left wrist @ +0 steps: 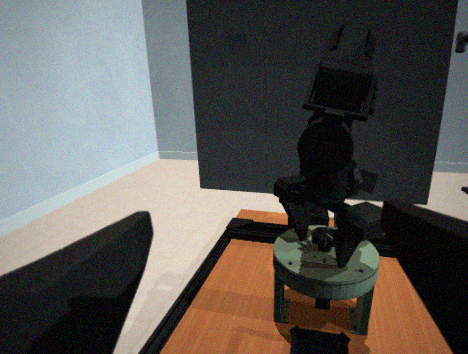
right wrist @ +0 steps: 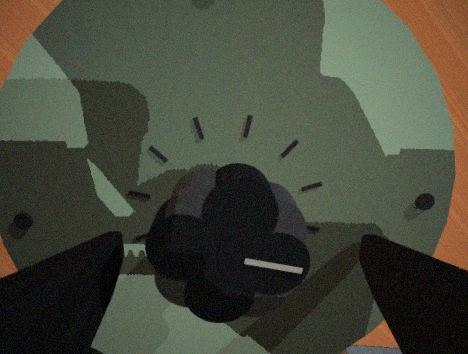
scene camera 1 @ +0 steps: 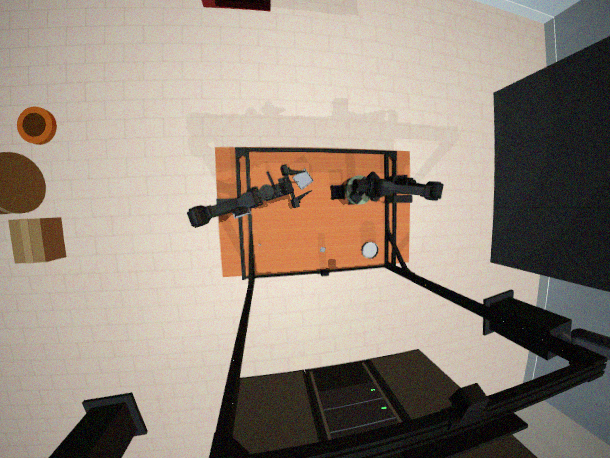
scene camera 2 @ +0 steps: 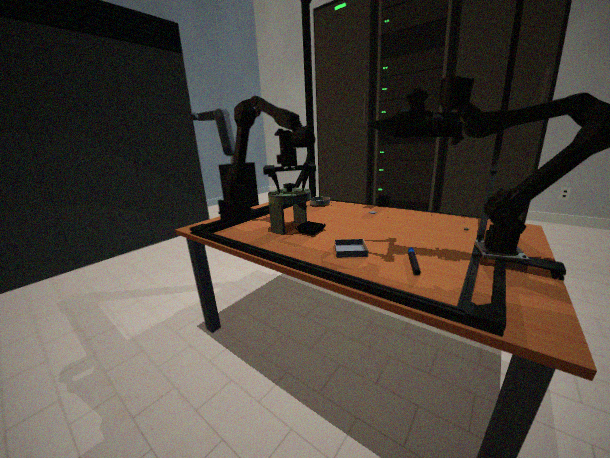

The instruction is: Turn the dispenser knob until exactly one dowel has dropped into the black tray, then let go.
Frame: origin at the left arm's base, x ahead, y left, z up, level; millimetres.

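Seen in the pictures: left gripper, fingertip midpoint: (left wrist: 265, 217) (scene camera 1: 308, 180) (scene camera 2: 371, 125); right gripper, fingertip midpoint: (left wrist: 320, 252) (scene camera 2: 291, 192); left arm's base, origin of the base link: (scene camera 2: 500, 248); right arm's base, origin of the base link: (scene camera 1: 400, 183) (scene camera 2: 234, 201).
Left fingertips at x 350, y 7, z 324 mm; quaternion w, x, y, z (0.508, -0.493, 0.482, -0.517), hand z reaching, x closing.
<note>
Pixels of each thing's middle, then the offset from my left fingertips to it. "spot": a spot on its surface instead.
- dark lobed knob, surface spot: (right wrist: 220, 240) (left wrist: 327, 231) (scene camera 2: 288, 183) spot: dx +316, dy -118, dz -182 mm
- round green dispenser, body centre: (right wrist: 226, 195) (left wrist: 323, 257) (scene camera 2: 289, 195) (scene camera 1: 359, 190) dx +311, dy -115, dz -226 mm
- black tray, body centre: (scene camera 2: 310, 228) (scene camera 1: 337, 192) dx +224, dy -94, dz -344 mm
- shallow grey box, body centre: (scene camera 2: 350, 247) (scene camera 1: 303, 179) dx +46, dy +40, dz -346 mm
- dark stick with a blue end, body centre: (scene camera 2: 413, 259) dx -133, dy +72, dz -348 mm
- round dish, body centre: (scene camera 2: 319, 201) (scene camera 1: 369, 250) dx +324, dy -506, dz -340 mm
The dark lobed knob (scene camera 2: 288, 188) (left wrist: 322, 239) (right wrist: 220, 240) sits on top of the round green dispenser (scene camera 2: 276, 212) (left wrist: 325, 290) (right wrist: 250, 75). Its white pointer line points right and slightly down in the right wrist view. My right gripper (scene camera 2: 291, 190) (left wrist: 320, 252) (right wrist: 243, 246) points down over the dispenser, open, its fingertips on either side of the knob with gaps to it. The black tray (scene camera 1: 337, 192) (scene camera 2: 311, 228) (left wrist: 320, 341) lies beside the dispenser; its inside is too dark to show any dowel. My left gripper (scene camera 1: 308, 182) (left wrist: 265, 217) is open and empty, high above the table.
A shallow grey box (scene camera 1: 301, 180) (scene camera 2: 351, 247) lies on the table below my left gripper. A dark stick with a blue end (scene camera 2: 414, 261) lies beside it. A round dish (scene camera 1: 369, 250) (scene camera 2: 320, 201) and small grey bits (scene camera 1: 322, 249) lie farther off. Black rails edge the table.
</note>
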